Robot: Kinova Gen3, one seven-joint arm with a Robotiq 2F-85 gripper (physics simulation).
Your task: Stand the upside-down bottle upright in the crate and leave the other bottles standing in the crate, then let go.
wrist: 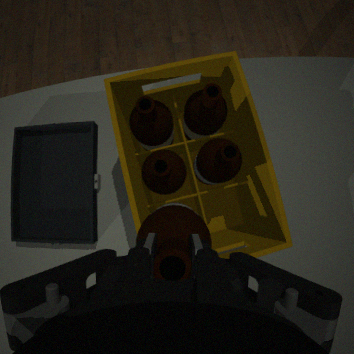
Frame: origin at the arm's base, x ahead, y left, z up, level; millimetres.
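Seen in the pictures: gripper, fingertip midpoint: point(172, 244).
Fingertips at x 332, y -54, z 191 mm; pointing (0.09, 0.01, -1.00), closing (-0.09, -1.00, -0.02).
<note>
A point is followed by its place in that frame.
The yellow crate point(170, 67) {x 542, y -61, z 109 mm} stands with its compartments facing up. My gripper point(172, 244) {x 332, y -54, z 191 mm} is shut on the neck of a brown bottle point(173, 222) {x 349, y -55, z 184 mm}, whose mouth points up toward the camera. This bottle looks larger than the others and overlaps the crate's left wall in the view, over the near left compartment; its base is hidden. Several other brown bottles stand neck up in the crate: far left point(151, 124) {x 480, y -28, z 62 mm}, far right point(205, 114) {x 491, y -111, z 60 mm}, middle left point(164, 179) {x 395, y -43, z 62 mm}, middle right point(216, 165) {x 411, y -121, z 61 mm}. The near right compartment holds no bottle.
A dark shallow tray point(95, 210) {x 348, y 111, z -56 mm} with a small light tab lies on the pale table point(315, 150) {x 450, y -384, z -65 mm}, left of the crate and apart from it. The table's far edge curves behind the crate, with wooden floor point(150, 30) beyond. The crate's walls and dividers stand around the bottles.
</note>
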